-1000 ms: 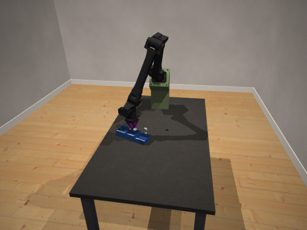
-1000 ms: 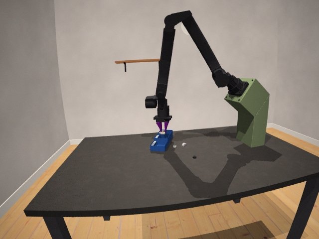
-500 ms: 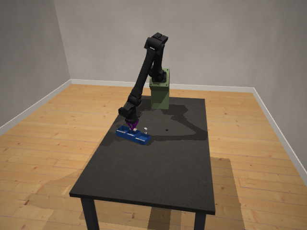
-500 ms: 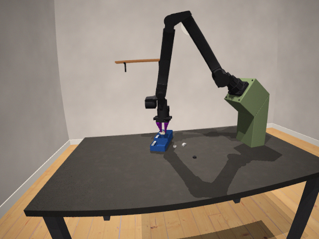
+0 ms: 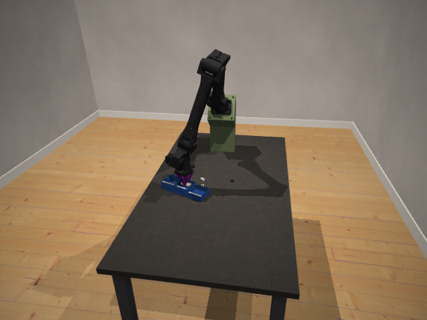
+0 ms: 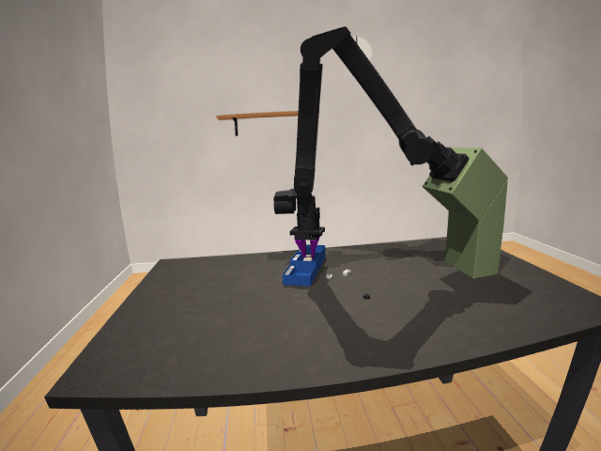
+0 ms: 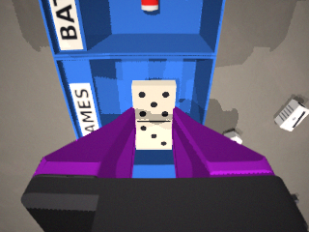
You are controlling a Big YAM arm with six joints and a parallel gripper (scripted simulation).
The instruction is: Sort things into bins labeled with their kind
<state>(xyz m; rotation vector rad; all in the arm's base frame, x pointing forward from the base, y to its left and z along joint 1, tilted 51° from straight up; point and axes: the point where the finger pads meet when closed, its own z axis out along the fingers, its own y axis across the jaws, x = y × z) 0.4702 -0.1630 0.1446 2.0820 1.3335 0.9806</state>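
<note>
Right now my hand is 80 mm to the right of the grey nut, 40 mm past it and 40 mm above it. The rest, counted from my hand: red battery: 70 mm to the right, 40 mm below, 30 mm behind; then cream domino: right at my hand; then dark hex nut: 250 mm to the left, 100 mm behind, 40 mm below.
</note>
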